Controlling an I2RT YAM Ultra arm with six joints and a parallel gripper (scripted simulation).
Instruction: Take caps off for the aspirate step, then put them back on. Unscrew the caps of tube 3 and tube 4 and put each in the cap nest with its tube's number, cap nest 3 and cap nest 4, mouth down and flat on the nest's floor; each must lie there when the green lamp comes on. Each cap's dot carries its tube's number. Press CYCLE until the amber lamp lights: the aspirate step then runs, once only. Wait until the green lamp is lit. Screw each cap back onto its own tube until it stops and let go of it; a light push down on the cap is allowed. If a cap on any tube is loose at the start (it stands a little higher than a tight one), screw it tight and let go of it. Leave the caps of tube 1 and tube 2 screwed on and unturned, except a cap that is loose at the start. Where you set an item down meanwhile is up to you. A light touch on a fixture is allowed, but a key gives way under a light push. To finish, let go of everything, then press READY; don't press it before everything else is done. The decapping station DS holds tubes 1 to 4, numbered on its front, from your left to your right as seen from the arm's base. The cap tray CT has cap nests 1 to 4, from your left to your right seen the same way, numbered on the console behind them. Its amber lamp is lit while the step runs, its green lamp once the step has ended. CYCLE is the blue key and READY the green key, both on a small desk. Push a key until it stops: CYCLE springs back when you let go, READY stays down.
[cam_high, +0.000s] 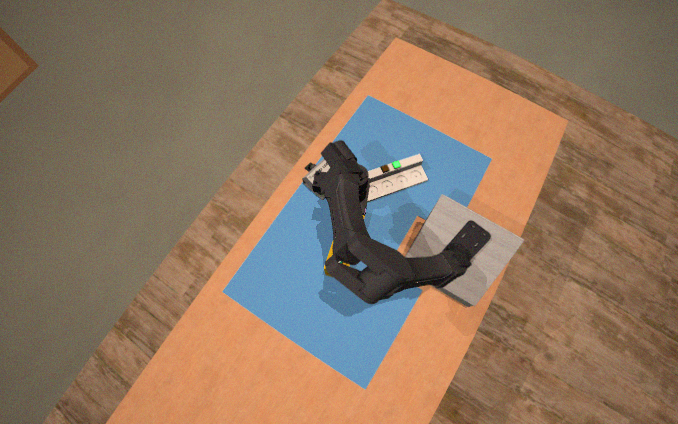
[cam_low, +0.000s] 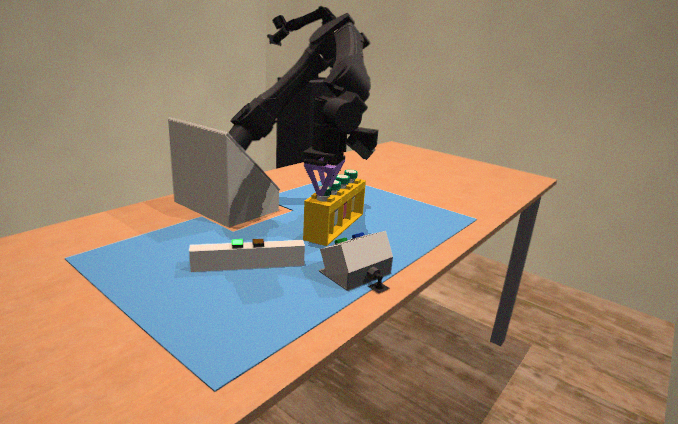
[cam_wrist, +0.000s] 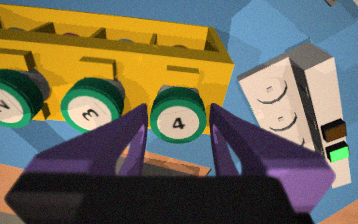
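Now: the cap 4 right at my hand. Round my hand: cap 3: 5 cm to the left, 2 cm behind; blue key: 14 cm ahead, 5 cm below, 3 cm to the right; cap 2: 10 cm to the left, 4 cm behind.
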